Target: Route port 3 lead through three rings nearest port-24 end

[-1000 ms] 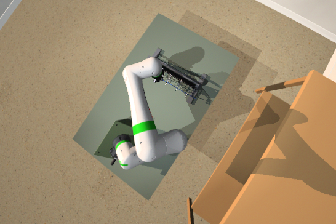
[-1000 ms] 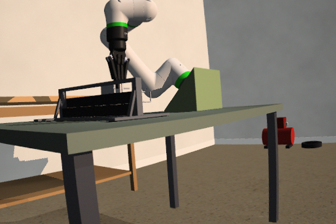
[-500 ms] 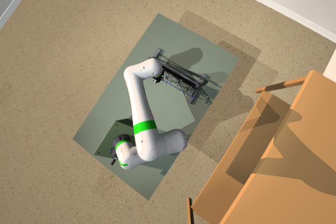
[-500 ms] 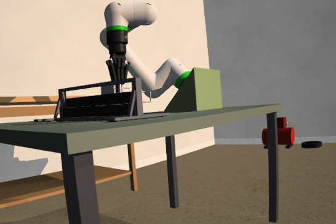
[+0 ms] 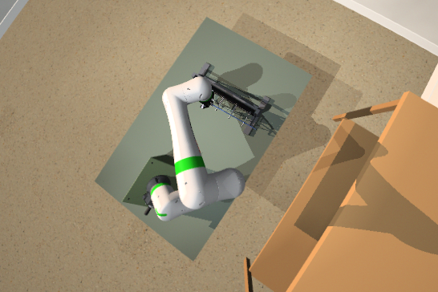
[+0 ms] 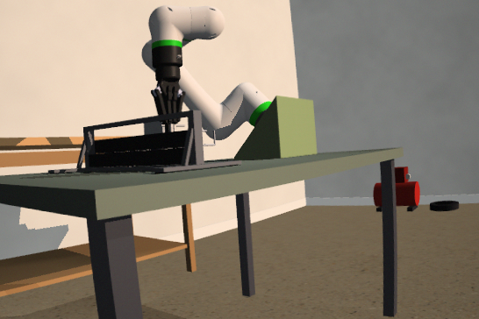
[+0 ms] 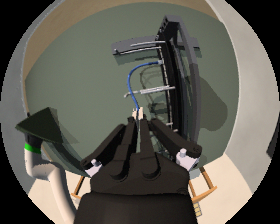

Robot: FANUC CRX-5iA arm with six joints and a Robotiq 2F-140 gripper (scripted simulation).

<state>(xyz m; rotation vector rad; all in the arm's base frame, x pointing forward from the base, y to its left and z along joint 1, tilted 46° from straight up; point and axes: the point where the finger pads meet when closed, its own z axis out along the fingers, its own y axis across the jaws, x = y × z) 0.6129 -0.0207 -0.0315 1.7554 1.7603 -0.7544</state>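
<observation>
My gripper is now 10 cm short of the dark rack, 5 cm to the left of it and 3 cm above it.
</observation>
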